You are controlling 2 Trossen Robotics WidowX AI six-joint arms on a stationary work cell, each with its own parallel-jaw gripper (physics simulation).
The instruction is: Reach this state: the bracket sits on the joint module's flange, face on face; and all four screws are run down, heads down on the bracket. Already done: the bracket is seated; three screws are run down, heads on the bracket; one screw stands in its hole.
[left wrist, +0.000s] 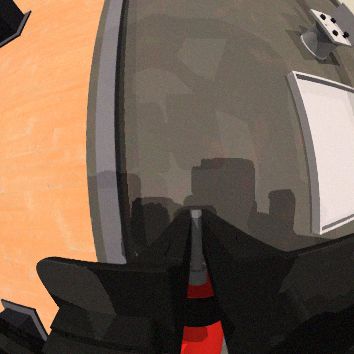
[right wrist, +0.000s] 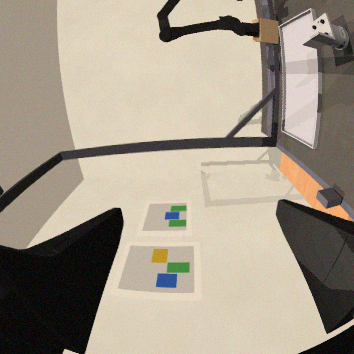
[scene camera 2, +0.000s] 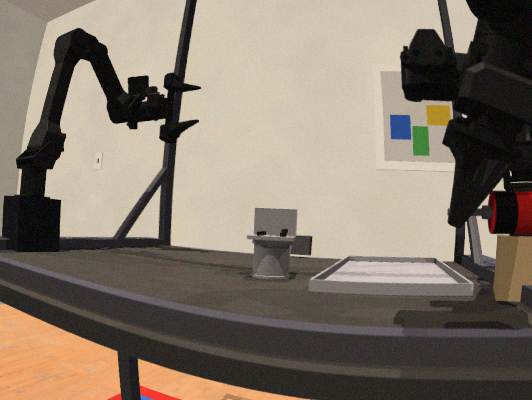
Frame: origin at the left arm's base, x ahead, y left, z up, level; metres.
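Seen in the pictures: left gripper, fingertip midpoint: (left wrist: 193, 216) (scene camera 2: 453, 226); right gripper, fingertip midpoint: (right wrist: 202, 212) (scene camera 2: 199, 103); left arm's base, origin of the base link: (right wrist: 255, 29).
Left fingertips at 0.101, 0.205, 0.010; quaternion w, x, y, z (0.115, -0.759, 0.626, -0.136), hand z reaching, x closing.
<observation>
Pixels of each thing's top centre, then the offset from my left fingertips to it, as dx, dy, dz.
- grey joint module, middle of its top: (scene camera 2: 272, 237) (left wrist: 332, 27) (right wrist: 321, 30) +0.303, -0.209, -0.023
- red-and-black screwdriver, middle of its top: (left wrist: 201, 312) (scene camera 2: 501, 190) -0.042, -0.007, +0.029
- shallow white tray, middle of its top: (scene camera 2: 393, 265) (right wrist: 297, 76) +0.139, -0.358, -0.071
- tan block, middle of its top: (right wrist: 255, 29) -0.101, -0.205, -0.010
- dark box, middle of its top: (scene camera 2: 302, 235) (right wrist: 321, 198) +0.449, -0.580, -0.030
The grey joint module (scene camera 2: 271, 262) (left wrist: 314, 42) (right wrist: 341, 38) stands upright on the table. The bracket (scene camera 2: 275, 220) (left wrist: 328, 26) lies on its flange, its plate rising at one side. Four black screw heads show on the bracket in the left wrist view; in scene camera 2 one screw (scene camera 2: 284, 232) stands slightly higher than another screw (scene camera 2: 261, 233). My left gripper (scene camera 2: 453, 219) (left wrist: 193, 216) is shut on the red-and-black screwdriver (scene camera 2: 511, 212) (left wrist: 202, 337), along its grey shaft, held above the table at the right. My right gripper (scene camera 2: 199, 104) (right wrist: 202, 212) is open and empty, high at the left.
A shallow white tray (scene camera 2: 390, 288) (left wrist: 306, 145) (right wrist: 299, 140) lies between the joint module and the left arm. A tan block (scene camera 2: 505, 270) (right wrist: 268, 31) stands at the far right. A dark box (scene camera 2: 303, 245) shows behind the module. Frame posts rise behind the table.
</observation>
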